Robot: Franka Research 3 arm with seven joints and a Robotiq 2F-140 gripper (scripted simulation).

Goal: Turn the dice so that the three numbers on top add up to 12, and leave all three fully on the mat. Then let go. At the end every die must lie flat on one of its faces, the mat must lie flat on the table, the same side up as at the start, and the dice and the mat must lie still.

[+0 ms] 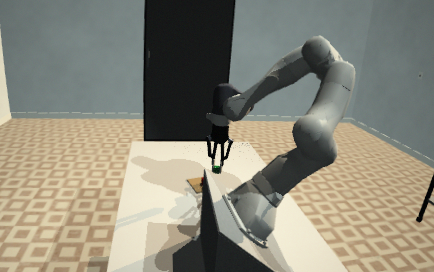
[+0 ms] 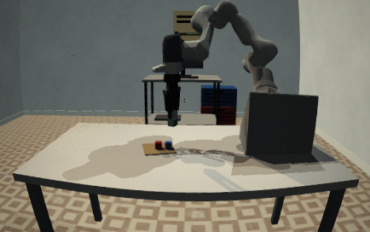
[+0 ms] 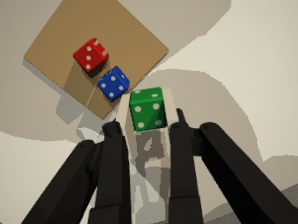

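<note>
Now: hand 120 mm above the blue die, 40 mm to the right of it and 20 mm short of it. Round my hand: red die: 120 mm below, 60 mm ahead, 40 mm to the left; green die: 20 mm below; tan mat: 130 mm below, 60 mm ahead, 40 mm to the left.
</note>
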